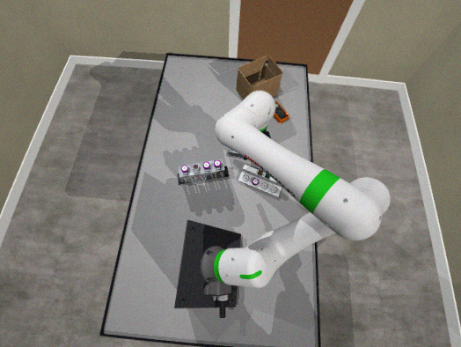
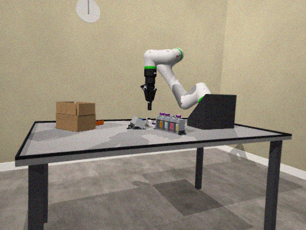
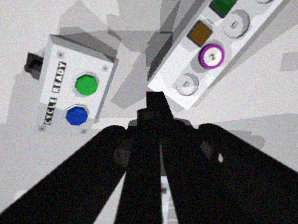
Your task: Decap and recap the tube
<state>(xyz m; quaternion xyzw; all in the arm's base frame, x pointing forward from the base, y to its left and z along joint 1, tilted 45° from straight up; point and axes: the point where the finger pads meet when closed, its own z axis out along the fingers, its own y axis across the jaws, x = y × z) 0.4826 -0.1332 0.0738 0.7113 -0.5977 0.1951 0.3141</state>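
The blue key lies 90 mm ahead of my hand, 60 mm to the left of it and 90 mm below it. The rest, counted from my hand: key housing: 100 mm ahead, 30 mm to the left, 110 mm below; then green key: 80 mm ahead, 10 mm to the left, 90 mm below; then cap 4: 20 mm behind, 140 mm to the left, 50 mm below.
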